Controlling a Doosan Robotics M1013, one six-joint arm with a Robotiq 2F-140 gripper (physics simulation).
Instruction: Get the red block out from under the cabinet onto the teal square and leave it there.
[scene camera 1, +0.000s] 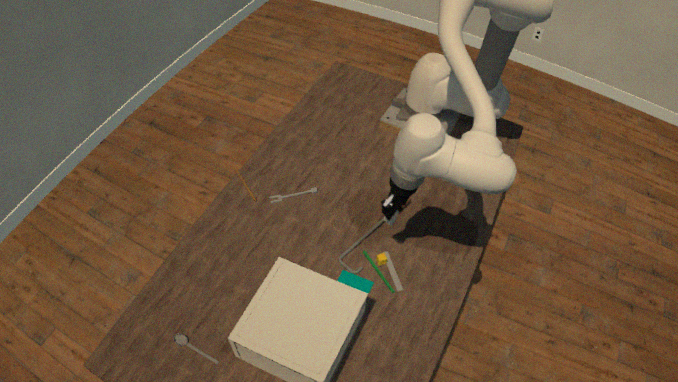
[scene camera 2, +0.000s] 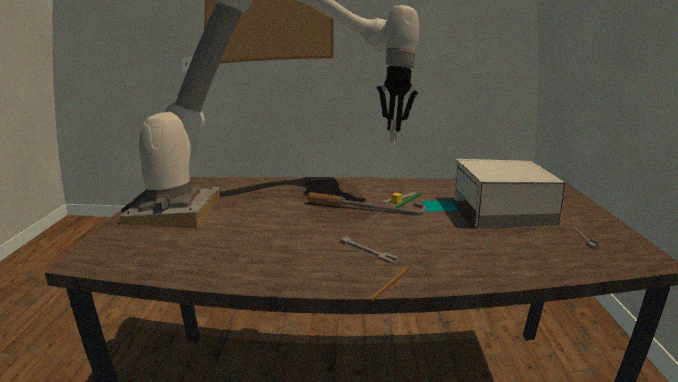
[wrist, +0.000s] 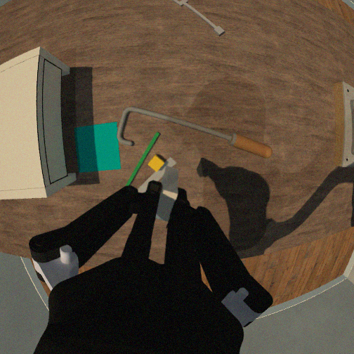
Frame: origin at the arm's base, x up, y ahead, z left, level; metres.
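Where they show: gripper, fingertip midpoint: (scene camera 1: 388, 221) (scene camera 2: 392, 142); arm's base, link origin: (scene camera 2: 170, 201).
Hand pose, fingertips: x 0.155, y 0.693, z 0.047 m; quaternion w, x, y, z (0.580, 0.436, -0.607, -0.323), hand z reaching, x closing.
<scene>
Things, the pixels of their top centre, and the offset from my fingertips. "spot": a spot on its surface instead.
- pale cabinet, top centre: (scene camera 1: 299, 316) (scene camera 2: 509, 169) dx -0.054, dy +0.354, dz -0.134 m
- teal square, surface spot: (scene camera 2: 440, 206) spot: dx -0.189, dy +0.149, dz -0.057 m
- yellow block, top centre: (scene camera 2: 396, 194) (scene camera 1: 382, 257) dx -0.164, dy +0.019, dz +0.003 m
- green stick, top centre: (scene camera 2: 409, 199) (scene camera 1: 378, 271) dx -0.182, dy +0.061, dz +0.007 m
- flat grey bar, top centre: (scene camera 1: 392, 270) dx -0.188, dy +0.041, dz +0.048 m
- forked grey tool, top centre: (scene camera 2: 368, 247) (scene camera 1: 293, 194) dx -0.181, dy -0.125, dz -0.365 m
- orange stick, top centre: (scene camera 2: 391, 281) (scene camera 1: 245, 184) dx -0.182, dy -0.103, dz -0.546 m
- spoon-like tool, top centre: (scene camera 2: 585, 235) (scene camera 1: 195, 348) dx -0.181, dy +0.520, dz -0.398 m
The red block does not show in any view. The pale cabinet (scene camera 1: 305, 320) (scene camera 2: 520, 200) (wrist: 20, 135) stands on the table. The teal square (scene camera 1: 356, 281) (scene camera 2: 440, 206) (wrist: 102, 147) lies by its side that faces the robot base, partly in its shadow in the wrist view. A hooked grey rod with an orange handle (scene camera 1: 368, 235) (scene camera 2: 382, 206) (wrist: 180, 121) lies on the table, its hooked end close to the teal square. My gripper (scene camera 1: 390, 218) (scene camera 2: 394, 131) (wrist: 168, 178) is shut and empty, pointing down high above the table.
A yellow block (scene camera 1: 382, 259) (scene camera 2: 396, 198) (wrist: 156, 162), a green stick (scene camera 1: 378, 271) (scene camera 2: 409, 200) (wrist: 144, 159) and a flat grey bar (scene camera 1: 394, 272) lie near the hook. A forked grey tool (scene camera 1: 295, 195) (scene camera 2: 368, 249), an orange stick (scene camera 1: 247, 187) (scene camera 2: 390, 283) and a spoon-like tool (scene camera 1: 181, 340) (scene camera 2: 592, 244) lie farther off.
</scene>
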